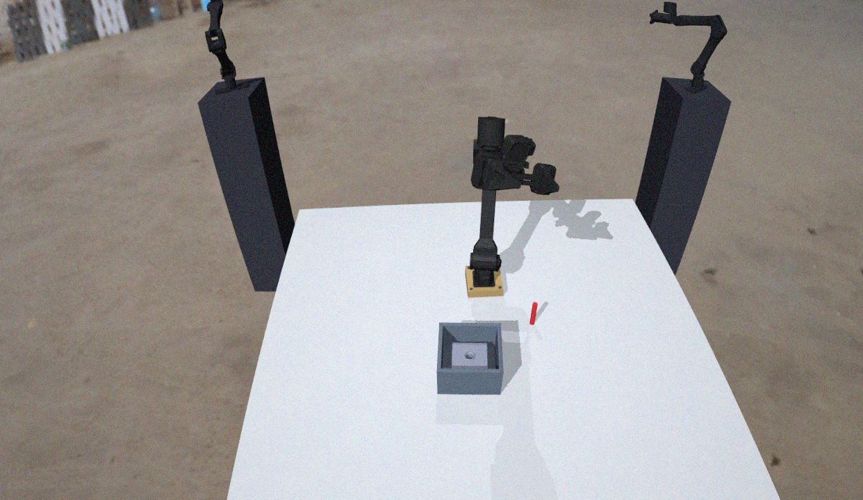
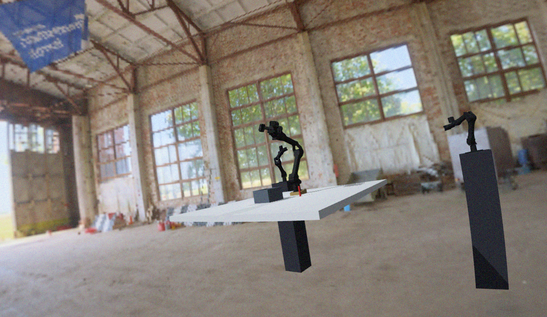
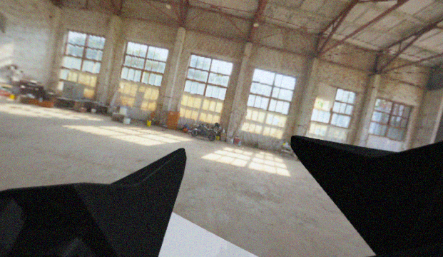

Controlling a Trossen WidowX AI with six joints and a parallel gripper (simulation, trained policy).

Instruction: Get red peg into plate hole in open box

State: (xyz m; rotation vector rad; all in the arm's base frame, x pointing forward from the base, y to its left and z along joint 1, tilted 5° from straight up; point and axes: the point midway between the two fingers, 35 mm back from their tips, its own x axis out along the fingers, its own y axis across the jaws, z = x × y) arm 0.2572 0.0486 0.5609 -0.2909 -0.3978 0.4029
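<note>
My gripper tip is now 180 mm past the red peg, 70 mm to the right of it and 540 mm above it. Round my gripper tip: light plate 20 mm behind, 120 mm to the right, 530 mm below; then grey box 20 mm behind, 120 mm to the right, 550 mm below.
</note>
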